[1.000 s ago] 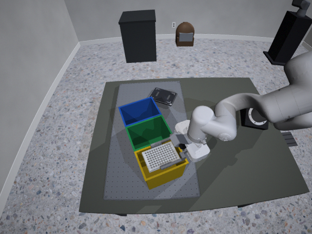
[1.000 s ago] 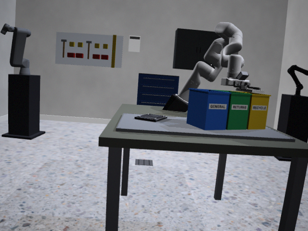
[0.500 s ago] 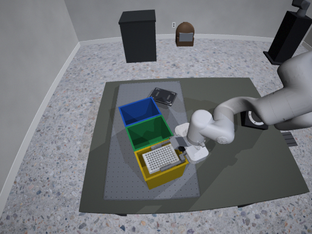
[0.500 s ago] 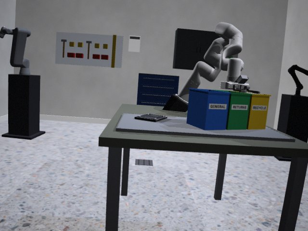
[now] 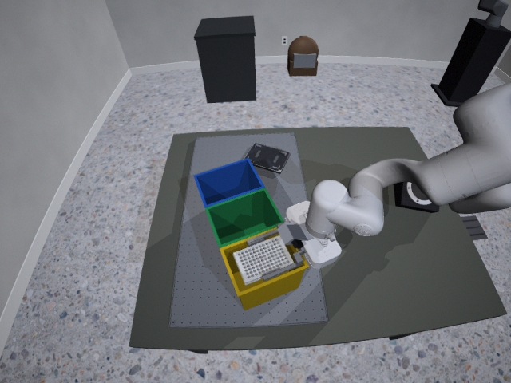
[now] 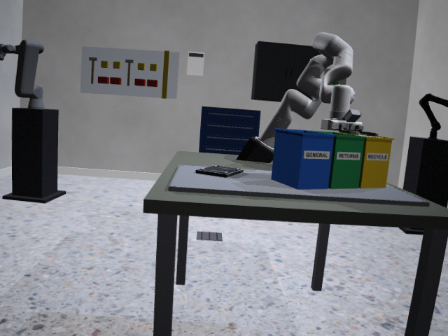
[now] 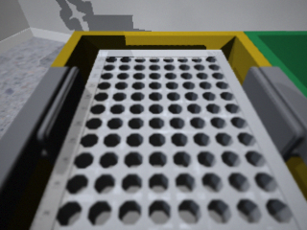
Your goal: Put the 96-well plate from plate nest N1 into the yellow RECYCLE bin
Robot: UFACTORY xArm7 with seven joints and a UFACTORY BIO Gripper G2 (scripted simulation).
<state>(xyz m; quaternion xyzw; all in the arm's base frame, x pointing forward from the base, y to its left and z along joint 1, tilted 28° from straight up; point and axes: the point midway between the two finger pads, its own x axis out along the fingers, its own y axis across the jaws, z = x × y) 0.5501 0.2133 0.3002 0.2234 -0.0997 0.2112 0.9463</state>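
Now: hand 10 mm above the white 96-well plate. From my hand the other things lie so: yellow recycle bin 90 mm below; blue general bin 230 mm to the right, 120 mm ahead, 90 mm below; green returns bin 120 mm to the right, 90 mm below, 60 mm ahead.
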